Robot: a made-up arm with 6 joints.
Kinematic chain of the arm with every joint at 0, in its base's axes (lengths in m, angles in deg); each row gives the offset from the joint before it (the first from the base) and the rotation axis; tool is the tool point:
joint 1: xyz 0 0 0.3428 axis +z
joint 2: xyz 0 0 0 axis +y
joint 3: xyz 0 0 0.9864 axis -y
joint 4: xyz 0 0 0 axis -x
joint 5: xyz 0.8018 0 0 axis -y
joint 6: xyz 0 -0.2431 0 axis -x
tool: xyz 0 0 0
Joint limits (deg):
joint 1: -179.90..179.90
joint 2: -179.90..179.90
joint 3: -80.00..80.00
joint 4: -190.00..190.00
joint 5: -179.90..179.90
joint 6: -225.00..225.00
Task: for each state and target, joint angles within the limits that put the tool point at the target. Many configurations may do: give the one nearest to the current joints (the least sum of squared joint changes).
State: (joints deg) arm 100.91 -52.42 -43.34 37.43 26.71 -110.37
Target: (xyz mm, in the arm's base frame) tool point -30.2 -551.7 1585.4
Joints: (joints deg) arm 71.83 -60.61 -7.61 53.86 26.71 -110.37
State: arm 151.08 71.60 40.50 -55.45 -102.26 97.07
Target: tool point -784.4 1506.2 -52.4
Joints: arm 122.85 88.30 70.22 -49.44 -102.26 97.07
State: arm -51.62 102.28 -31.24 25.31 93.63 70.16
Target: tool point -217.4 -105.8 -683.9
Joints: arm -48.99 136.49 -25.58 16.18 93.63 70.16
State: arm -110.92 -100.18 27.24 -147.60 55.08 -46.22
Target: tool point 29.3 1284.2 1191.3
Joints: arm -82.29 -84.93 35.32 -145.89 55.08 -46.22
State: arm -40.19 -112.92 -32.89 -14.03 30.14 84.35
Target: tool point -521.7 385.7 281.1
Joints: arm -57.18 -150.49 -46.11 -19.38 30.14 84.35
